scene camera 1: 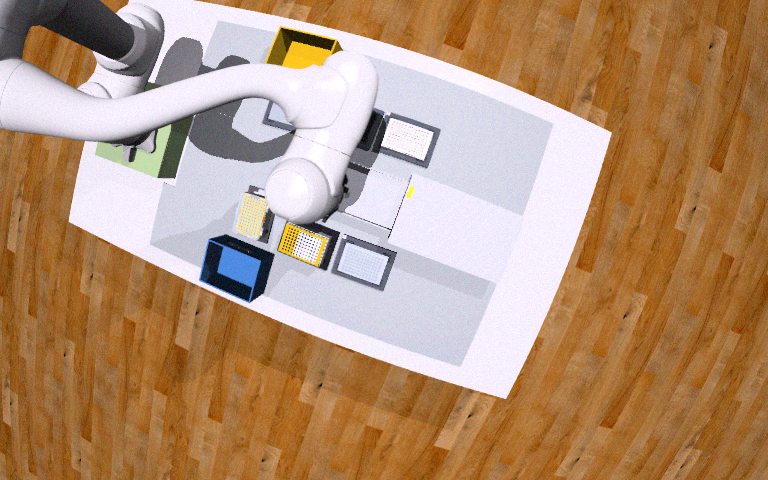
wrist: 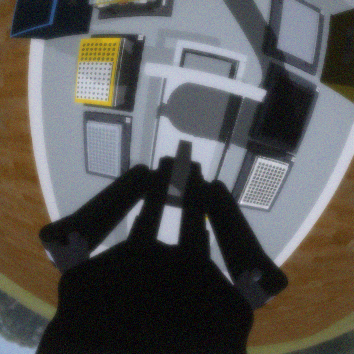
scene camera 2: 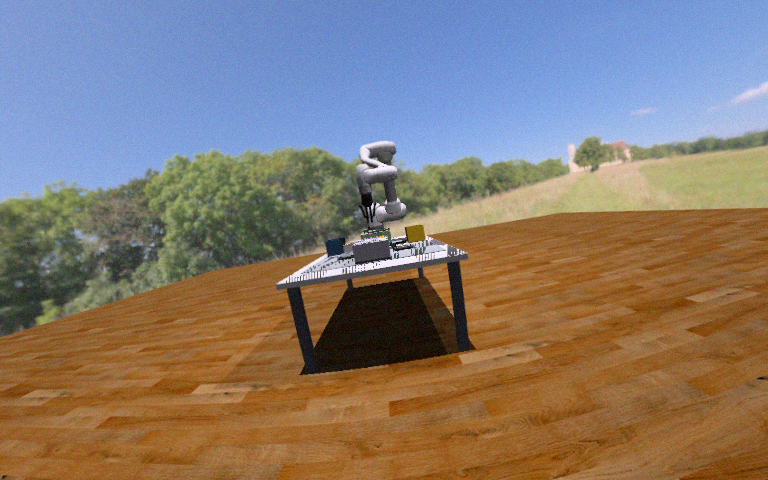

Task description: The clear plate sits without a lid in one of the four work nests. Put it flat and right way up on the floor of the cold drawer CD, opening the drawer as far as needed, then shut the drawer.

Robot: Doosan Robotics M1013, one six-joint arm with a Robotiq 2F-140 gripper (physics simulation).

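Places are measured from the arm's base along level axes (x right, y back, z down), in centimetres.
Pixels of known places: gripper, fingertip midpoint: (wrist: 182, 151) (scene camera 2: 371, 227); arm's base, origin of the base link: (scene camera 2: 376, 231).
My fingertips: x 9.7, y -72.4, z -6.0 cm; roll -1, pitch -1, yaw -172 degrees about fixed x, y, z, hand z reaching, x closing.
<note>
Ahead of a thing's pixels: the offset from my fingertips to its middle. "spot": to the spot under its first point.
The clear plate {dx +19.3, dy -6.9, dz +15.1 cm} (scene camera 1: 364, 262) (wrist: 104, 148) looks pale bluish, with small wells. It lies flat in a dark work nest beside the drawer unit. The cold drawer stands open. Its pale floor {dx -0.1, dy -6.6, dz +15.4 cm} (scene camera 1: 385, 195) (wrist: 169, 136) shows, partly under the arm's shadow. Its white front {dx -2.2, dy +8.8, dz +12.2 cm} (wrist: 220, 84) and handle show in the wrist view; the arm hides them in scene camera 1. My gripper (scene camera 2: 369, 218) (wrist: 182, 151) is shut, points down and hangs above the open drawer, with nothing between its fingers. In scene camera 1 the wrist mostly hides it.
The drawer unit (scene camera 1: 453, 209) (scene camera 2: 370, 250) has a yellow mark. A white plate {dx -18.2, dy -11.7, dz +15.1 cm} (scene camera 1: 407, 137) (wrist: 265, 183), a black plate {dx -20.2, dy +5.3, dz +15.1 cm} (wrist: 285, 110) and a yellow-white rack {dx +16.9, dy +10.5, dz +12.6 cm} (scene camera 1: 304, 244) (wrist: 99, 72) flank the drawer. Blue {spot: dx +30.0, dy +31.0, dz +16.6 cm} (scene camera 1: 240, 267) and yellow {spot: dx -38.8, dy +24.1, dz +16.7 cm} (scene camera 1: 305, 54) bins stand farther out. A pale-yellow rack {dx +12.2, dy +27.7, dz +13.2 cm} (scene camera 1: 252, 216) stands near the blue bin.
</note>
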